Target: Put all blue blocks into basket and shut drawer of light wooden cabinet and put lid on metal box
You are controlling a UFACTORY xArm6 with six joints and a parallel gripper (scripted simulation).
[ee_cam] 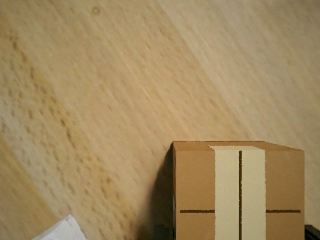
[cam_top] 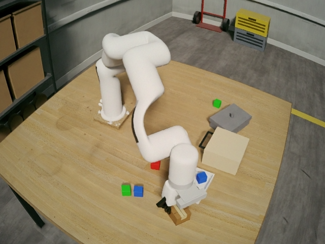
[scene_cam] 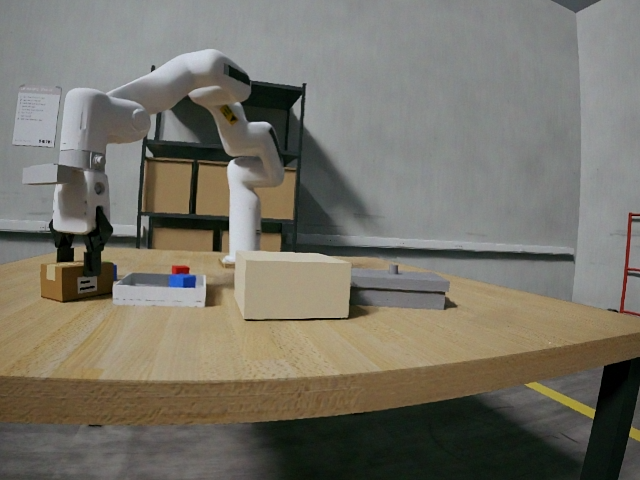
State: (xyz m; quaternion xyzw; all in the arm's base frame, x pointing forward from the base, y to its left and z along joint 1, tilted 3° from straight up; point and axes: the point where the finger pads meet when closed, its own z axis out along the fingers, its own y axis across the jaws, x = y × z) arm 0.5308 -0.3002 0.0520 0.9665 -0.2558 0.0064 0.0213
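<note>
Right now my hand is 20 mm above the cardboard box. Round my hand: red block (190 mm behind, 150 mm to the left, 40 mm below); then light wooden cabinet (30 mm ahead, 350 mm to the left, 10 mm below); then white basket (20 mm behind, 140 mm to the left, 40 mm below).
</note>
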